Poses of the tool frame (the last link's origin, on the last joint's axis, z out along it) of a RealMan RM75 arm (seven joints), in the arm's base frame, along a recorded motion.
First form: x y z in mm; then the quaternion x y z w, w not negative.
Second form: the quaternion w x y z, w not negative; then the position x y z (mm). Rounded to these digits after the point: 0 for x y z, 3 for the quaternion.
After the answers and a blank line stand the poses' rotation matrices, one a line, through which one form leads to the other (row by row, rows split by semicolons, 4 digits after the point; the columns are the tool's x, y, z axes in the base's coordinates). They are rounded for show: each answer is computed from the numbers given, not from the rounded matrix.
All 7 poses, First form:
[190 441 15 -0.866 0.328 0.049 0.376]
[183 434 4 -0.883 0.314 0.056 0.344]
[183 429 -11 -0.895 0.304 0.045 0.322]
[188 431 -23 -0.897 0.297 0.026 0.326]
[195 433 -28 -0.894 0.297 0.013 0.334]
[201 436 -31 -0.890 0.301 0.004 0.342]
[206 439 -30 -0.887 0.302 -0.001 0.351]
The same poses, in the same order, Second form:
[0.376 -0.866 0.328 0.049 190 441 15]
[0.344 -0.883 0.314 0.056 183 434 4]
[0.322 -0.895 0.304 0.045 183 429 -11]
[0.326 -0.897 0.297 0.026 188 431 -23]
[0.334 -0.894 0.297 0.013 195 433 -28]
[0.342 -0.890 0.301 0.004 201 436 -31]
[0.351 -0.887 0.302 -0.001 206 439 -30]

0.7803 -0.6041 0.1616; -0.5305 -0.5027 0.6825; -0.3311 -0.6183 -0.7128
0.7965 -0.5932 0.1172; -0.5161 -0.5660 0.6428; -0.3150 -0.5725 -0.7570
0.8110 -0.5736 0.1153; -0.5156 -0.6075 0.6043; -0.2766 -0.5495 -0.7884
0.8222 -0.5499 0.1470; -0.5160 -0.6109 0.6004; -0.2403 -0.5695 -0.7860
0.8231 -0.5402 0.1753; -0.5228 -0.6001 0.6054; -0.2218 -0.5900 -0.7764
0.8187 -0.5387 0.1988; -0.5332 -0.5847 0.6114; -0.2131 -0.6065 -0.7660
0.8178 -0.5344 0.2135; -0.5358 -0.5717 0.6213; -0.2100 -0.6225 -0.7539

